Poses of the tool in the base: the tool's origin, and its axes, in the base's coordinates. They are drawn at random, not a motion.
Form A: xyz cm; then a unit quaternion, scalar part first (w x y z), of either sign.
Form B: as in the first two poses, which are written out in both.
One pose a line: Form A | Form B
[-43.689 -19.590 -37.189 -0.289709 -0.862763 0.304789 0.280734] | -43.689 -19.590 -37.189; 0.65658 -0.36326 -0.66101; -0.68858 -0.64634 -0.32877; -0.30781 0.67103 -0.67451
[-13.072 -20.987 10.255 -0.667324 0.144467 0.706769 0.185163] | -13.072 -20.987 10.255; -0.06762 0.45134 -0.88979; -0.04292 0.88969 0.45455; 0.99679 0.06892 -0.04079
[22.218 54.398 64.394 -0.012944 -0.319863 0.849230 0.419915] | 22.218 54.398 64.394; -0.79504 -0.53240 -0.29062; -0.55415 0.44272 0.70493; -0.24665 0.72149 -0.64701
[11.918 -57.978 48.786 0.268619 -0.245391 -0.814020 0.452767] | 11.918 -57.978 48.786; -0.73525 0.15626 -0.65953; 0.64275 0.46957 -0.60529; 0.21511 -0.86896 -0.44569
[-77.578 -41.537 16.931 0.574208 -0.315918 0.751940 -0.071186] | -77.578 -41.537 16.931; -0.14096 -0.39335 0.90852; -0.55685 0.79026 0.25575; -0.81856 -0.46986 -0.33044
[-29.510 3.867 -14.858 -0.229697 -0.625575 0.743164 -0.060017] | -29.510 3.867 -14.858; -0.11179 -0.95738 -0.26631; -0.90224 0.21011 -0.37659; 0.41650 0.19818 -0.88727
